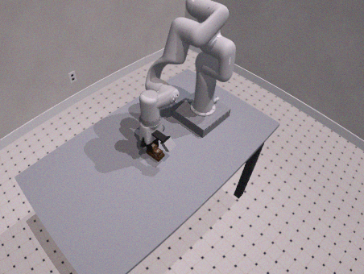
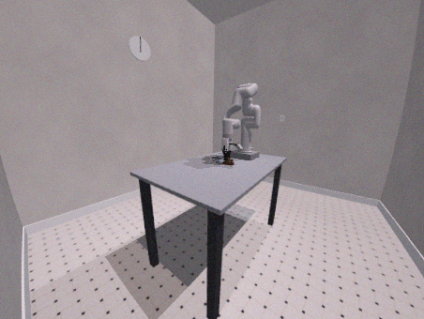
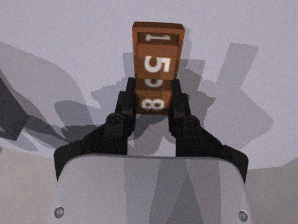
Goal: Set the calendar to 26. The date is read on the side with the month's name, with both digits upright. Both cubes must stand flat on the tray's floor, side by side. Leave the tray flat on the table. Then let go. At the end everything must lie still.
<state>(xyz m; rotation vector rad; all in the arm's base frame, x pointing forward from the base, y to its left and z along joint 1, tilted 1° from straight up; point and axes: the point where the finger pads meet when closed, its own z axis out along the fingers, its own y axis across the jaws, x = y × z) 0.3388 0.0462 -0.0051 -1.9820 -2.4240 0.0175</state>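
Now: the brown cube 20 mm below my hand. Also, from my hand: brown wooden tray (40 mm below, 20 mm to the left).
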